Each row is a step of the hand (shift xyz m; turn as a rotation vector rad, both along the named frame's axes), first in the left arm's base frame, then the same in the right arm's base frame.
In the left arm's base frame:
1: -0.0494 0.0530 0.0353 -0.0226 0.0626 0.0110
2: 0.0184 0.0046 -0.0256 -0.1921 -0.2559 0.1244
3: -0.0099 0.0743 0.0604 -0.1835 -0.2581 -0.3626
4: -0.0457 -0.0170 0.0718 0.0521 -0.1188 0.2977
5: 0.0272 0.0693 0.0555 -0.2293 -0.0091 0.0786
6: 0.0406 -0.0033 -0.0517 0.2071 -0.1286 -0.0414
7: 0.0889 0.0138 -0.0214 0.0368 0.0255 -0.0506
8: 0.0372 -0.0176 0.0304 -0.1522 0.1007 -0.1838
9: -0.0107 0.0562 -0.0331 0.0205 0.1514 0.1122
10: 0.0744 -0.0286 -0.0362 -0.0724 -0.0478 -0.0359
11: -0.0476 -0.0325 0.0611 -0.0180 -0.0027 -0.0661
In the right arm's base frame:
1: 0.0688 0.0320 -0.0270 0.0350 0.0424 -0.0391
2: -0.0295 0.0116 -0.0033 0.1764 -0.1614 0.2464
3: 0.0604 0.0127 -0.0739 -0.1515 0.1468 0.4327
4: 0.0777 -0.0376 0.0093 0.1371 -0.2893 -0.0545
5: 0.0292 -0.0031 -0.0881 0.2176 0.0411 0.0990
6: -0.0643 0.0139 0.0008 -0.2015 -0.1433 0.0016
7: -0.0765 -0.0152 -0.0496 -0.0557 0.0331 -0.0192
8: -0.0103 -0.0466 -0.0185 0.0079 0.2470 0.0774
9: -0.0040 0.0616 -0.0235 0.0862 0.0155 -0.1681
10: -0.0833 -0.0266 -0.0043 0.0206 0.0234 0.0886
11: 0.0692 -0.0398 0.0261 -0.0309 0.0484 0.0374

